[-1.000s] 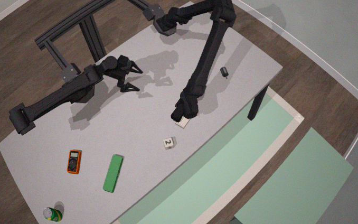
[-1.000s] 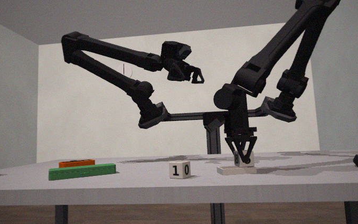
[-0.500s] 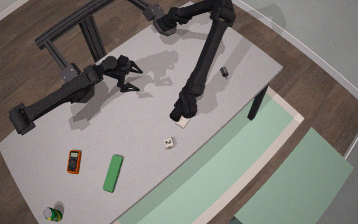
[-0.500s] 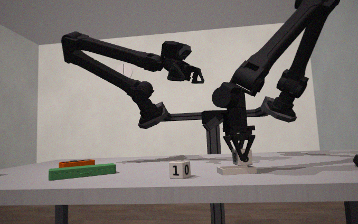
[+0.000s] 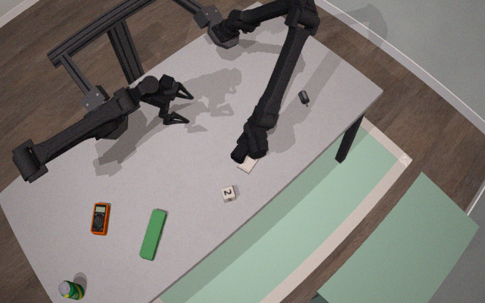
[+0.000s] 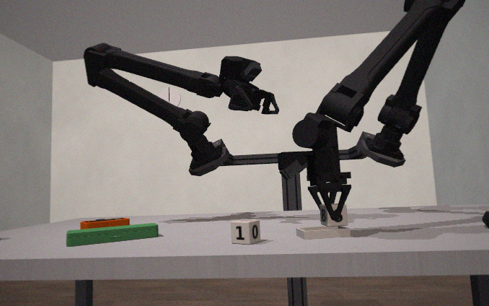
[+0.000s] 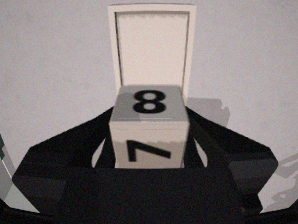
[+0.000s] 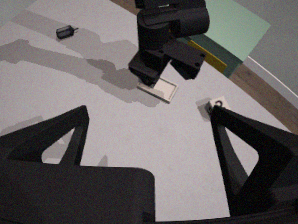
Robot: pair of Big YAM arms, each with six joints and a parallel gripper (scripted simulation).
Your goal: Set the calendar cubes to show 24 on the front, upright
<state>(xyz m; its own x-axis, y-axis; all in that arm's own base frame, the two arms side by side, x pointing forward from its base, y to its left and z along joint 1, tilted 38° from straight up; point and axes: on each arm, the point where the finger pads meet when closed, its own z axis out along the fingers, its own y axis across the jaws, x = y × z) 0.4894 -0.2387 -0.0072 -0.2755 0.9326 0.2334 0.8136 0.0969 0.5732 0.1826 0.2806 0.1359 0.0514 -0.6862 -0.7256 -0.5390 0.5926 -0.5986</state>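
Right now my left hand is 2 cm to the left of the calendar tray and 3 cm above it. The rest, counted from my left hand: green box 4 cm behind, 51 cm to the right, 3 cm below; dark object 3 cm behind, 36 cm to the left, 3 cm below.
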